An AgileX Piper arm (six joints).
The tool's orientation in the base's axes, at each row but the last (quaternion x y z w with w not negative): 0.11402 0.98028 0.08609 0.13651; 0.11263 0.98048 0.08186 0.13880; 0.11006 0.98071 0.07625 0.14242; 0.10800 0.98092 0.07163 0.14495; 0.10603 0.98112 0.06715 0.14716; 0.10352 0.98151 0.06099 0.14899; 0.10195 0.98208 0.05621 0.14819; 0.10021 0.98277 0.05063 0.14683; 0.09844 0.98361 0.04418 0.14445; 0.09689 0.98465 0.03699 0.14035; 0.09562 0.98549 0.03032 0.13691; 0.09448 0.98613 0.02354 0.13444; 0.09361 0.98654 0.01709 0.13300
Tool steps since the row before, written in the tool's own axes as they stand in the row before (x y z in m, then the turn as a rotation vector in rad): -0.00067 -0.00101 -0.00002 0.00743 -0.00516 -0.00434; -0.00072 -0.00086 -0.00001 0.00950 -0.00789 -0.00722; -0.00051 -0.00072 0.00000 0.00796 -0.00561 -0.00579; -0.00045 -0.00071 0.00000 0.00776 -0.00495 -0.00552; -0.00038 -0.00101 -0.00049 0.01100 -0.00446 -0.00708; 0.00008 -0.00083 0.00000 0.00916 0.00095 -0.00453; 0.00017 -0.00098 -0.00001 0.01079 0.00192 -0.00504; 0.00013 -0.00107 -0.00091 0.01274 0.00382 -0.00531; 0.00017 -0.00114 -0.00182 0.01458 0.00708 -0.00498; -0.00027 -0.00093 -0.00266 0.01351 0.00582 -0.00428; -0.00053 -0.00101 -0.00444 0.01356 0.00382 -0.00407; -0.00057 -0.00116 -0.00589 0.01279 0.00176 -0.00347; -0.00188 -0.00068 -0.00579 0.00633 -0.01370 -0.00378
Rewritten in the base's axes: 0.00042 -0.00114 -0.00002 -0.00924 -0.00371 0.00124; 0.00050 -0.00100 0.00003 -0.01255 -0.00620 0.00292; 0.00034 -0.00082 0.00000 -0.01025 -0.00420 0.00238; 0.00028 -0.00079 0.00000 -0.00985 -0.00358 0.00229; 0.00002 -0.00111 0.00040 -0.01326 -0.00253 0.00296; -0.00023 -0.00079 -0.00015 -0.00976 0.00255 0.00187; -0.00034 -0.00092 -0.00018 -0.01126 0.00380 0.00204; -0.00059 -0.00108 0.00069 -0.01283 0.00605 0.00200; -0.00090 -0.00118 0.00156 -0.01387 0.00963 0.00155; -0.00067 -0.00109 0.00253 -0.01289 0.00822 0.00104; -0.00091 -0.00124 0.00432 -0.01324 0.00627 0.00066; -0.00126 -0.00137 0.00574 -0.01272 0.00412 0.00013; 0.00012 -0.00107 0.00603 -0.00947 -0.01229 0.00120
